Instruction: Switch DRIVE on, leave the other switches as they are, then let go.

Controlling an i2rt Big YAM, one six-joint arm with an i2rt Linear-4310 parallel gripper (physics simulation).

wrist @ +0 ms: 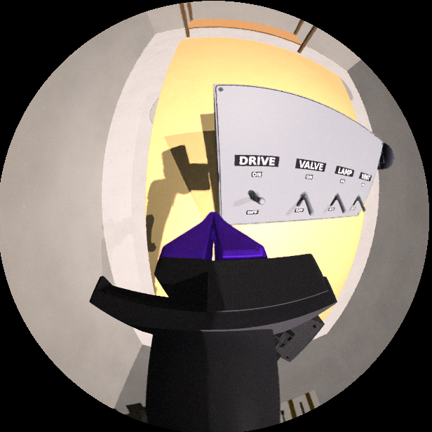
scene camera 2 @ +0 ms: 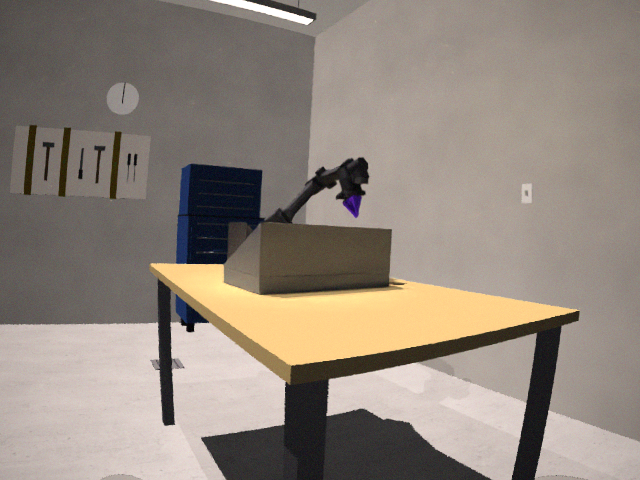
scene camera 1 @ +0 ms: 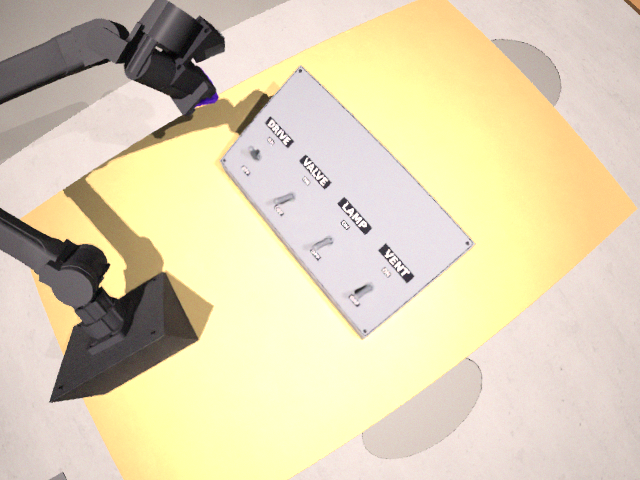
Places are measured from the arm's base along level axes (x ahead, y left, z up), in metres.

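Pixels of known places: gripper, between the fingertips: (scene camera 2: 356,217) (scene camera 1: 216,99); arm's base, origin of its link: (scene camera 1: 113,328).
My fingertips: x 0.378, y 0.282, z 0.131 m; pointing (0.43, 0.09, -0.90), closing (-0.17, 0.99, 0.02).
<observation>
For each thing: its top centre in the pictures, then the offset to it from my fingertips. "spot": a spot on its surface instead. Level surfaces: height alone.
- box's rear, a spot on its surface: (scene camera 2: 325,258) spot: dx +0.252, dy -0.238, dz -0.138 m
- DRIVE lever, centre of its top: (scene camera 1: 251,147) dx +0.026, dy -0.075, dz -0.091 m
- VALVE lever, centre of its top: (scene camera 1: 282,195) dx +0.040, dy -0.195, dz -0.105 m
- LAMP lever, centre of its top: (scene camera 1: 321,241) dx +0.067, dy -0.312, dz -0.105 m
- VENT lever, centre of its top: (scene camera 1: 363,291) dx +0.093, dy -0.429, dz -0.105 m
- yellow table top, height of its surface: dz -0.237 m
The grey switch panel (scene camera 1: 372,170) (wrist: 295,125) lies on the table; in the scene camera 2 view the box's rear (scene camera 2: 325,258) shows and its switches are hidden. The DRIVE lever (scene camera 1: 254,152) (wrist: 256,197) looks short and stands differently from the others, tilted toward ON. The VALVE lever (scene camera 1: 284,198) (wrist: 305,203), LAMP lever (scene camera 1: 323,242) (wrist: 339,203) and VENT lever (scene camera 1: 363,290) (wrist: 359,203) lean toward OFF. My gripper (scene camera 1: 207,99) (scene camera 2: 355,212) (wrist: 213,217) is shut and empty, its purple fingertips raised beside the panel's DRIVE end, apart from every lever.
The yellow table top (scene camera 1: 248,392) (scene camera 2: 413,320) (wrist: 250,57) carries the panel and the arm's dark wedge-shaped base (scene camera 1: 124,335). A blue tool cabinet (scene camera 2: 222,188) stands behind the table in the scene camera 2 view.
</observation>
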